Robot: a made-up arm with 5 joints. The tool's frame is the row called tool.
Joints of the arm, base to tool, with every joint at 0 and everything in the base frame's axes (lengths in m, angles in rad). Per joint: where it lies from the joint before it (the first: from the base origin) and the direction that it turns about. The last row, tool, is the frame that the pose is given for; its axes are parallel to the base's.
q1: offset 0.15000 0.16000 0.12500 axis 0 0 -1
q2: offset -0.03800 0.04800 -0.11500 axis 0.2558 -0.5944 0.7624
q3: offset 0.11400 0.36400 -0.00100 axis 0 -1 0
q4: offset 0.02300 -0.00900 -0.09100 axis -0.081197 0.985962 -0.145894
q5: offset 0.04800 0.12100 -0.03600 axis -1 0 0
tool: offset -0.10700 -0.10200 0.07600
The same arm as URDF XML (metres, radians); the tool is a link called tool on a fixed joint. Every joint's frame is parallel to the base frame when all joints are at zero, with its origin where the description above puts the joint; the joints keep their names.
<robot name="arm">
<link name="base"/>
<link name="link1"/>
<link name="link2"/>
<link name="link3"/>
<link name="link4"/>
<link name="link5"/>
<link name="tool"/>
<joint name="q1" type="continuous"><parent link="base"/><child link="link1"/><origin xyz="0.1500 0.1600 0.1250" rpy="0.0000 0.0000 0.0000"/><axis xyz="0 0 -1"/></joint>
<joint name="q2" type="continuous"><parent link="link1"/><child link="link2"/><origin xyz="-0.0380 0.0480 -0.1150" rpy="0.0000 0.0000 0.0000"/><axis xyz="0.2558 -0.5944 0.7624"/></joint>
<joint name="q3" type="continuous"><parent link="link2"/><child link="link3"/><origin xyz="0.1140 0.3640 -0.0010" rpy="0.0000 0.0000 0.0000"/><axis xyz="0 -1 0"/></joint>
<joint name="q4" type="continuous"><parent link="link3"/><child link="link4"/><origin xyz="0.0230 -0.0090 -0.0910" rpy="0.0000 0.0000 0.0000"/><axis xyz="-0.081197 0.985962 -0.145894"/></joint>
<joint name="q5" type="continuous"><parent link="link4"/><child link="link5"/><origin xyz="0.0480 0.1210 -0.0360" rpy="0.0000 0.0000 0.0000"/><axis xyz="-1 0 0"/></joint>
<joint name="tool_fixed" type="fixed"><parent link="link5"/><child link="tool"/><origin xyz="-0.1070 -0.1020 0.0760" rpy="0.0000 0.0000 0.0000"/></joint>
</robot>

